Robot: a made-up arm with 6 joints. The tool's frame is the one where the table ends. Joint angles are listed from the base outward.
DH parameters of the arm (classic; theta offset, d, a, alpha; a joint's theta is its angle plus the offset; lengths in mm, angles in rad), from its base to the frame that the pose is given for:
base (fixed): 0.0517 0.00 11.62 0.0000
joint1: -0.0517 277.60 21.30 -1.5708
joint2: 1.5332 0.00 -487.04 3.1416
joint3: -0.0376 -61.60 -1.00 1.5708
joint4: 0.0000 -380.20 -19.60 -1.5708
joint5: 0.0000 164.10 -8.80 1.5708
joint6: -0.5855 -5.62 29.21 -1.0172
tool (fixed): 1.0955 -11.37 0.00 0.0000
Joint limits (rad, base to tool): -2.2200..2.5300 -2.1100..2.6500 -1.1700..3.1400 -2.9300..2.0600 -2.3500..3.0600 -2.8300..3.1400
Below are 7 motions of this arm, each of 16 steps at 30 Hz.
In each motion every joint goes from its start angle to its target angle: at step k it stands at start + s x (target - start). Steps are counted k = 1, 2, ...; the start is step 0. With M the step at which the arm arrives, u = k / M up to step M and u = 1 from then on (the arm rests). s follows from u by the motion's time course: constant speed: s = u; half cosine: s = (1 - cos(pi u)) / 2; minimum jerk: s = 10 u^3 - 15 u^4 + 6 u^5.
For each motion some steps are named. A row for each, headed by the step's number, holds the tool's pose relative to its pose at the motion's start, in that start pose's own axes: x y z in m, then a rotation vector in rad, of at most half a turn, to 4 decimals.
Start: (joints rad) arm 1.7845 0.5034 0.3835 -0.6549 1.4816 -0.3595
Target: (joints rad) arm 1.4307 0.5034 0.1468 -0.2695 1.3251 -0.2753
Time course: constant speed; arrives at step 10
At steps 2, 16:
2: 0.0050 0.0482 0.0037 -0.1163 -0.0480 0.0024
16: -0.0051 0.2323 -0.0008 -0.5412 -0.3079 0.0248

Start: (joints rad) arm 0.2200 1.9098 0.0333 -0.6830 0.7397 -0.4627
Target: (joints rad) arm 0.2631 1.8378 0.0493 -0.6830 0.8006 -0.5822
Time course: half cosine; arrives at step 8
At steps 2, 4, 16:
2: -0.0039 -0.0037 -0.0056 0.0042 0.0268 -0.0075
4: -0.0137 -0.0128 -0.0188 0.0138 0.0914 -0.0275
16: -0.0284 -0.0264 -0.0366 0.0259 0.1819 -0.0601

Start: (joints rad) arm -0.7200 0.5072 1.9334 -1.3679 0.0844 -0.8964
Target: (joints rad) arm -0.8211 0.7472 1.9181 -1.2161 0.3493 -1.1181
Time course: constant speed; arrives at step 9
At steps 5, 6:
5: -0.0952 0.0796 0.0110 -0.0267 0.1218 0.1216
6: -0.1158 0.0935 0.0127 -0.0362 0.1452 0.1430

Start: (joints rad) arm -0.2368 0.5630 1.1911 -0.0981 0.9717 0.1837
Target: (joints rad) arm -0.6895 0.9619 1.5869 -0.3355 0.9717 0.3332
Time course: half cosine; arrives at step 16
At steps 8, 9, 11, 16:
8: 0.0206 0.0349 0.1705 -0.1147 -0.1430 0.1712
9: 0.0206 0.0472 0.2047 -0.1364 -0.1698 0.2058
11: 0.0166 0.0742 0.2675 -0.1759 -0.2183 0.2707
16: 0.0041 0.1150 0.3433 -0.2234 -0.2762 0.3525

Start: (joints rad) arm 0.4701 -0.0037 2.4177 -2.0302 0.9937 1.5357
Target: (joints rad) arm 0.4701 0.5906 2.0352 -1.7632 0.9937 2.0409
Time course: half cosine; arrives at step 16
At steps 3, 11, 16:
3: 0.0357 0.0062 0.0500 -0.0684 -0.0820 0.0634
11: 0.1839 0.1325 0.5143 -0.7163 -0.7551 0.4923
16: 0.1718 0.1968 0.6634 -0.9547 -0.9653 0.5904

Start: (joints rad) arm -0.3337 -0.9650 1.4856 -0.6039 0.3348 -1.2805
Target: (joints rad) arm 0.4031 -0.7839 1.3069 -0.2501 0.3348 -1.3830
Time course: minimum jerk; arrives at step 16
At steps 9, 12, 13, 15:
9: -0.2430 0.1924 -0.0631 0.1735 0.1882 0.3077
12: -0.3567 0.2591 -0.0430 0.2869 0.2601 0.4213
13: -0.3780 0.2704 -0.0358 0.3113 0.2734 0.4410
15: -0.3959 0.2795 -0.0289 0.3325 0.2845 0.4571

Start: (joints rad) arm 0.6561 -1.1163 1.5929 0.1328 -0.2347 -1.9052
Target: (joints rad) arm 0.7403 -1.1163 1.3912 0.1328 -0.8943 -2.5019
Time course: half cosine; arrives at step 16
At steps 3, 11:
3: -0.0013 0.0105 -0.0027 0.0881 0.0000 0.0236
11: -0.0189 0.1036 -0.0127 0.7872 0.1102 0.2780

